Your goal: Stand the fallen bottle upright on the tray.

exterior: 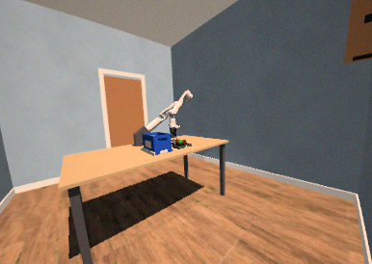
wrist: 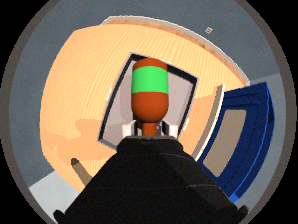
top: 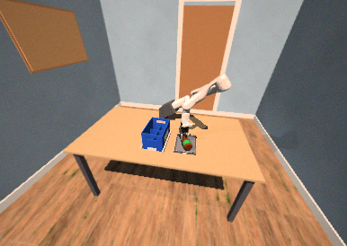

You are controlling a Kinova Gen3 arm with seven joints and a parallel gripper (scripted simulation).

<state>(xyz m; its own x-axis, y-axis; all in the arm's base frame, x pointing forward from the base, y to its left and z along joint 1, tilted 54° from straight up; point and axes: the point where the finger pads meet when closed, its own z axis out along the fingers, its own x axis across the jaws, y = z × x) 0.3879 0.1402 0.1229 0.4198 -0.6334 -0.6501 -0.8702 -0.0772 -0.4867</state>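
The bottle is 40 mm ahead of my hand, 20 mm to the left of it and 10 mm below it. Also, from my hand: blue crate 50 mm ahead, 260 mm to the right, 30 mm above; then tray 30 mm ahead, 20 mm to the left, 40 mm below.
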